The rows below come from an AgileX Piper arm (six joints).
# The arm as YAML. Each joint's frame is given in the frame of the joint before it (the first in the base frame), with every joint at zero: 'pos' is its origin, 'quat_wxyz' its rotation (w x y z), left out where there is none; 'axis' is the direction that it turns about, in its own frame. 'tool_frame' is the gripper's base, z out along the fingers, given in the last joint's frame.
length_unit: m
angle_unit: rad
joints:
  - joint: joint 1
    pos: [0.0, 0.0, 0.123]
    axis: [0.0, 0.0, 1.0]
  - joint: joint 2
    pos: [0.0, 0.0, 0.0]
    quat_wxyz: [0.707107, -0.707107, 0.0, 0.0]
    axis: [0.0, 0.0, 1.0]
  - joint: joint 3
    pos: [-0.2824, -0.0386, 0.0]
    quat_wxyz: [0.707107, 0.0, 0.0, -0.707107]
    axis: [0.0, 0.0, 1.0]
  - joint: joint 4
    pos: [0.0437, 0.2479, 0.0]
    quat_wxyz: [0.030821, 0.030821, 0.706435, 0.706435]
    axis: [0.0, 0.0, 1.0]
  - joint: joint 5
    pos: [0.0, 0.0, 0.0]
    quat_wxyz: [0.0, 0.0, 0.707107, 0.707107]
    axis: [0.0, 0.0, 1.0]
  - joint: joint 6
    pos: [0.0, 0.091, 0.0]
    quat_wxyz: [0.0, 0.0, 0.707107, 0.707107]
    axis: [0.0, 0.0, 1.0]
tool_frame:
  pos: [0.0, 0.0, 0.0]
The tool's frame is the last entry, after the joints.
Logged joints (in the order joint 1, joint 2, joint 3, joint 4, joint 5, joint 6), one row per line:
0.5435 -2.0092 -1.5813 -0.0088 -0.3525 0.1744
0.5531 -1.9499 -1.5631 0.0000 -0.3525 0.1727
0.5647 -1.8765 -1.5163 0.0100 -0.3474 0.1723
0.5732 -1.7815 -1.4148 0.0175 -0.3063 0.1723
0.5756 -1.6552 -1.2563 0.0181 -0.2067 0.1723
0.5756 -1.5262 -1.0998 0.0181 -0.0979 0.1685
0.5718 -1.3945 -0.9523 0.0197 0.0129 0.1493
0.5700 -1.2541 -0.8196 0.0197 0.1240 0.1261
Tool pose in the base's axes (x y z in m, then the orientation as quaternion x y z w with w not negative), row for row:
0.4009 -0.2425 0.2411 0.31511 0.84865 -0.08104 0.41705
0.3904 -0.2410 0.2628 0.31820 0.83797 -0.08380 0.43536
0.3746 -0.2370 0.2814 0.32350 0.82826 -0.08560 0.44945
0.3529 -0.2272 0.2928 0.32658 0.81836 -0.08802 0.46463
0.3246 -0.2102 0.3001 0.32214 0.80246 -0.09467 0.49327
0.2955 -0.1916 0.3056 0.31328 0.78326 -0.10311 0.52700
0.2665 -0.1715 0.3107 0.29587 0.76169 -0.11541 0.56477
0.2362 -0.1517 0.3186 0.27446 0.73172 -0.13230 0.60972
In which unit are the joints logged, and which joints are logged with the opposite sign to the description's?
The joints are logged in radians. Opposite sign: joint 1, joint 2, joint 5.
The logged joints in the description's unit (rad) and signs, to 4 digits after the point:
-0.5435 2.0092 -1.5813 -0.0088 0.3525 0.1744
-0.5531 1.9499 -1.5631 0.0000 0.3525 0.1727
-0.5647 1.8765 -1.5163 0.0100 0.3474 0.1723
-0.5732 1.7815 -1.4148 0.0175 0.3063 0.1723
-0.5756 1.6552 -1.2563 0.0181 0.2067 0.1723
-0.5756 1.5262 -1.0998 0.0181 0.0979 0.1685
-0.5718 1.3945 -0.9523 0.0197 -0.0129 0.1493
-0.5700 1.2541 -0.8196 0.0197 -0.1240 0.1261

